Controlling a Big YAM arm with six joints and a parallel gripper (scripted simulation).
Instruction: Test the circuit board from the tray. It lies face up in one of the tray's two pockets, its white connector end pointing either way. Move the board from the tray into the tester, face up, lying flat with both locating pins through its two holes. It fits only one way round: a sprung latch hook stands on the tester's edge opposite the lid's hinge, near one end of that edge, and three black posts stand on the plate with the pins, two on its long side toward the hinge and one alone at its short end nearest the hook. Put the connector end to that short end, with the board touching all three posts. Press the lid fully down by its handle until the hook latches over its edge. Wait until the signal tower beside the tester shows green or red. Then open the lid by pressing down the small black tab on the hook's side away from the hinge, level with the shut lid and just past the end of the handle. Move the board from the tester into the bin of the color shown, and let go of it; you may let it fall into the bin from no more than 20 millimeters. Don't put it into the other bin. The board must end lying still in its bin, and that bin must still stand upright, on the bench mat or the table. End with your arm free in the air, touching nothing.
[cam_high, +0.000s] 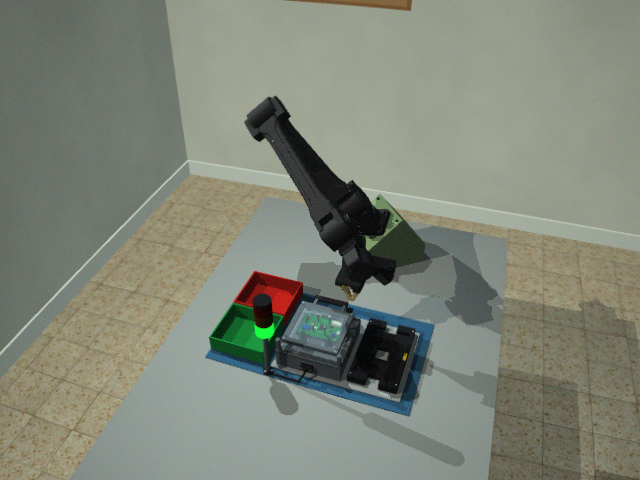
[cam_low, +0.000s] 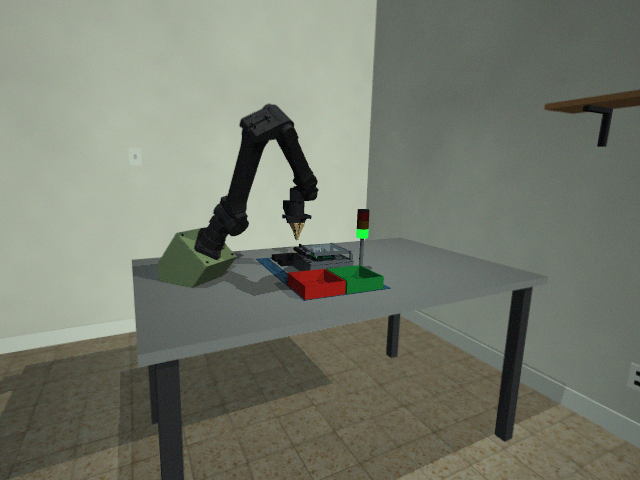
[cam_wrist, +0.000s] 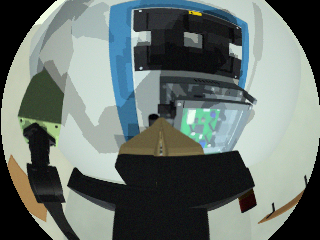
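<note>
My hand is 40 mm above the latch hook and 10 mm short of it. Round my hand: tester plate 80 mm ahead, 60 mm below, 50 mm to the right; green circuit board 80 mm ahead, 60 mm to the right, 60 mm below; clear lid 80 mm ahead, 60 mm to the right, 40 mm below.
</note>
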